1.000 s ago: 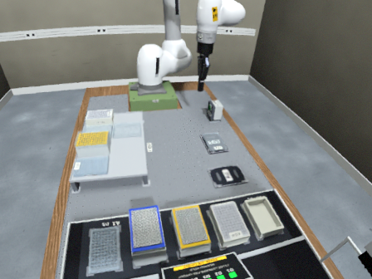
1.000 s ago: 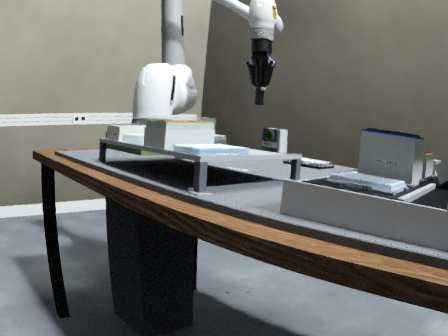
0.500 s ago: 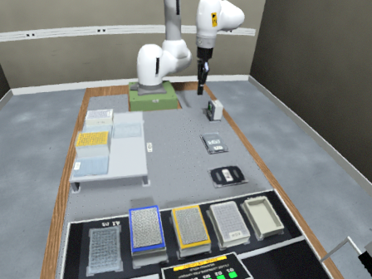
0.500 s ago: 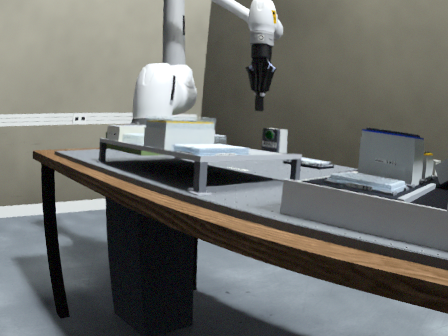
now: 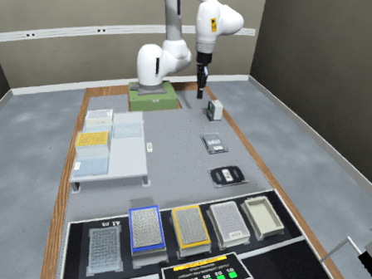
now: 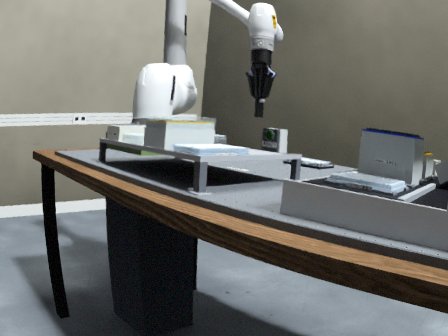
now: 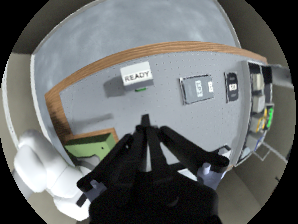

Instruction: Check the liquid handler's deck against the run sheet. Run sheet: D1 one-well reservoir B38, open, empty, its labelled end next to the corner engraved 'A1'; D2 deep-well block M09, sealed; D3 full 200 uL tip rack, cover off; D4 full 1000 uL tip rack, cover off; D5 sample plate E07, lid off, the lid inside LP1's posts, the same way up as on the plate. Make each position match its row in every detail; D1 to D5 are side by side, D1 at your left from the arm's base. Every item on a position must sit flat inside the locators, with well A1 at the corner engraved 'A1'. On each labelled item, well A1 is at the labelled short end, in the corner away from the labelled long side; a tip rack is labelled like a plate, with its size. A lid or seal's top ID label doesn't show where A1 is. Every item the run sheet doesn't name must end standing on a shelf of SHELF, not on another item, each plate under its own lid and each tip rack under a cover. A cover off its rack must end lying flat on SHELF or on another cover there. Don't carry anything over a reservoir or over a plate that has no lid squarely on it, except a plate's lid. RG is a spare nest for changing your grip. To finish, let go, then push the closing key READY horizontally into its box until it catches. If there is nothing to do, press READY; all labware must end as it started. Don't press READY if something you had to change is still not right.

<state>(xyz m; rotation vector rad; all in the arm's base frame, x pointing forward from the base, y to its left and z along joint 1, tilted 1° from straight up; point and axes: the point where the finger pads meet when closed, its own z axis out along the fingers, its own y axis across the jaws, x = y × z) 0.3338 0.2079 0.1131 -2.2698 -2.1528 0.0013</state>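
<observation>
Right now my hand is 8 cm to the right of the ready box and 11 cm above it. The rest, counted from my hand: cream reservoir (67 cm ahead, 1 cm to the right, 12 cm below); shelf (16 cm ahead, 46 cm to the right, 12 cm below); dark nest (43 cm ahead, 1 cm to the right, 17 cm below).
</observation>
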